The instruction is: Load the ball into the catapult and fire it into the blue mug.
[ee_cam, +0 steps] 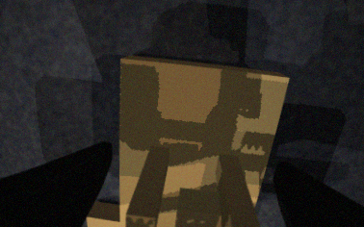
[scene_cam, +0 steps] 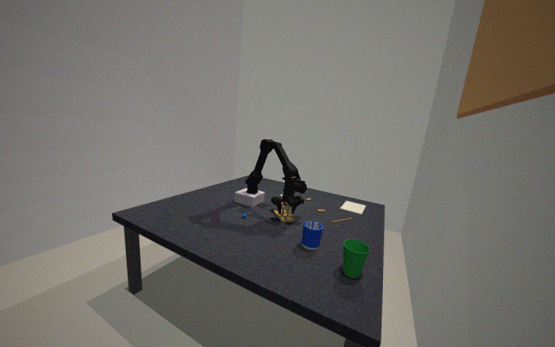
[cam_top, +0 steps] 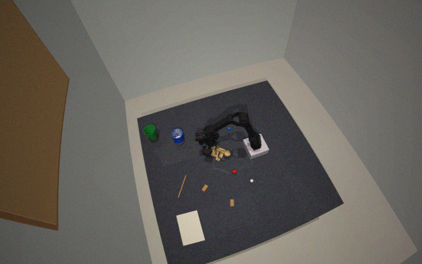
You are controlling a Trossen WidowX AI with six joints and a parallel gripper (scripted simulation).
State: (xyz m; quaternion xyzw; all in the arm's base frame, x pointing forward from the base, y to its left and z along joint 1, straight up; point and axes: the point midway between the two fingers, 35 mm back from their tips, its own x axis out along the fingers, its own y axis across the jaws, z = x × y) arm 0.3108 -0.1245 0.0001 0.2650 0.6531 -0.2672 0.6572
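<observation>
My gripper tip is now 23 cm to the right of the red ball, 9 cm past it and 2 cm above it. Round my gripper tip: wooden catapult (6 cm to the left, 4 cm behind, 2 cm above); blue mug (20 cm to the right, 20 cm ahead); blue ball (21 cm behind, 13 cm to the right, 2 cm below).
</observation>
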